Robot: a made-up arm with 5 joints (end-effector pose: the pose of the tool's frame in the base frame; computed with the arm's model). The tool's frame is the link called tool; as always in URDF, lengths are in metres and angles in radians. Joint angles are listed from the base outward.
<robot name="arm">
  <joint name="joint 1" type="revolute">
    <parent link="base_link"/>
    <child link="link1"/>
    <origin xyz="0.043 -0.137 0.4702" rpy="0 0 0"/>
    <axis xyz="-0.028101 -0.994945 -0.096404"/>
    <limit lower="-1.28" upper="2.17" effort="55" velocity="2.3"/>
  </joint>
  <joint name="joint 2" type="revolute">
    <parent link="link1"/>
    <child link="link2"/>
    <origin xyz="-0.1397 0.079 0.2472" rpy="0 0 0"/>
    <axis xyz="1 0 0"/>
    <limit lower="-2.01" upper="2.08" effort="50" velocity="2"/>
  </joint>
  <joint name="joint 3" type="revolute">
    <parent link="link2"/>
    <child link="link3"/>
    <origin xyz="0.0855 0.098 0.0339" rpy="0 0 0"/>
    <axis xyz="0 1 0"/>
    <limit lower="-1.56" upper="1.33" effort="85" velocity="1.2"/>
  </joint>
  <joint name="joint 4" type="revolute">
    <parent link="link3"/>
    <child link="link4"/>
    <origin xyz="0.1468 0.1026 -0.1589" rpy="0 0 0"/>
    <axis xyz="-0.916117 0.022 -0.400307"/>
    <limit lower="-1.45" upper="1.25" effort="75" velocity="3.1"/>
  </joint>
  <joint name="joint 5" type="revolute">
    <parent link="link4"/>
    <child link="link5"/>
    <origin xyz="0.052 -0.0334 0.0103" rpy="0 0 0"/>
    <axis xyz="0 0 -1"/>
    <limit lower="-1.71" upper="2.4" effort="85" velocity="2.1"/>
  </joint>
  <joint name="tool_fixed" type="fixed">
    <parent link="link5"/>
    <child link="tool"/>
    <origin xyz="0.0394 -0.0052 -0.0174" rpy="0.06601 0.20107 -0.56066"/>
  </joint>
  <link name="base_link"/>
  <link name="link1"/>
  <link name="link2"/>
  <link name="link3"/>
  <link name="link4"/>
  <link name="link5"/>
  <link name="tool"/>
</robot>
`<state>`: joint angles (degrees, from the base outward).
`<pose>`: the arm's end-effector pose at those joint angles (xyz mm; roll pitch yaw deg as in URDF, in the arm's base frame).
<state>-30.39 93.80 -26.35 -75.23 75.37</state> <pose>476.0 -6.4 750.2 -162.32 18.87 69.46</pose>
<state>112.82 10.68 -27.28 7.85 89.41</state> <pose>-233.3 96.1 569.3 155.06 18.38 -56.48</pose>
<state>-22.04 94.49 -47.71 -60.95 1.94</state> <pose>437.1 -163.1 804.0 142.38 12.36 -23.74</pose>
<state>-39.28 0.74 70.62 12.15 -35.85</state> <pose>-65.8 113.4 570.8 173.22 58.53 -175.48</pose>
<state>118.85 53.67 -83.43 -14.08 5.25</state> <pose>-494.0 -78.4 344.6 -140.77 -11.71 -113.94</pose>
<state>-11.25 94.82 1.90 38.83 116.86</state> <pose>214.1 26.4 836.7 -59.31 6.39 -174.47</pose>
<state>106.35 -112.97 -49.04 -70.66 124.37</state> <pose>-64.8 -101.3 680.9 112.72 11.64 -136.91</pose>
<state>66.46 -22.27 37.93 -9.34 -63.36</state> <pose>111.3 38.3 474.3 -12.33 -12.44 12.69</pose>
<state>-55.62 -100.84 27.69 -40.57 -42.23</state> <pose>157.4 -303.1 439.6 -120.94 65.91 -71.30</pose>
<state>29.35 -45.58 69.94 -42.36 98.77</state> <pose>-94.2 -100.4 359.1 -20.04 -5.05 -165.64</pose>
